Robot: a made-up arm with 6 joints.
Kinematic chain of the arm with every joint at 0, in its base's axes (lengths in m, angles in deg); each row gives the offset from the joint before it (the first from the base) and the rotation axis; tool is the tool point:
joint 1: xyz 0 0 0.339 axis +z
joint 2: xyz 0 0 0 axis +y
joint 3: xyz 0 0 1.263 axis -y
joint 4: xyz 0 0 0 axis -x
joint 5: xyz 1.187 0 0 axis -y
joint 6: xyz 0 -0.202 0 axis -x
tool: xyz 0 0 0
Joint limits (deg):
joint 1: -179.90..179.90
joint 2: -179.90..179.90
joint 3: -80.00..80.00
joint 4: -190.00..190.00
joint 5: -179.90..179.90
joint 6: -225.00..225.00
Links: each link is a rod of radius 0.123 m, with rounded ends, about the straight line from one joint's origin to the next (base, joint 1, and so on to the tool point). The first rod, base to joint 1, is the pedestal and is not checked.
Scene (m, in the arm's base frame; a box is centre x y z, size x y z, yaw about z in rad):
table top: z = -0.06
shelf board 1: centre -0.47 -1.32 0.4 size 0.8 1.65 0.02 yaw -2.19
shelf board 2: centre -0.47 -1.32 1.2 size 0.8 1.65 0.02 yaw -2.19
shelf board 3: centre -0.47 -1.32 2 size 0.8 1.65 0.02 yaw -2.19
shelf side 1: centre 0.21 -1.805 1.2 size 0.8 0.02 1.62 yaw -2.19
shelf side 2: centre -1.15 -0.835 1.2 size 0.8 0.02 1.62 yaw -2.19
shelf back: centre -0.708 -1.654 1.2 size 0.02 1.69 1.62 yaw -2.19
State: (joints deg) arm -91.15 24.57 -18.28 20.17 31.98 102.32
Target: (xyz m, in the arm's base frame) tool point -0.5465 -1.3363 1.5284
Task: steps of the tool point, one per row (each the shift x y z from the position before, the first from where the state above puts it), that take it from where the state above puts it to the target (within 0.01 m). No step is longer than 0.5 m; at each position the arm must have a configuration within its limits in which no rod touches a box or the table.
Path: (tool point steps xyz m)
1: 0.2320 0.2357 0.0165
2: 0.1318 0.2748 -0.0165
3: -0.1004 0.0296 0.3995
4: -0.1227 0.2199 0.3974
5: -0.0881 -0.2328 0.0543
6: -0.1568 -0.2280 0.0005
7: -0.2239 -0.1968 -0.0547

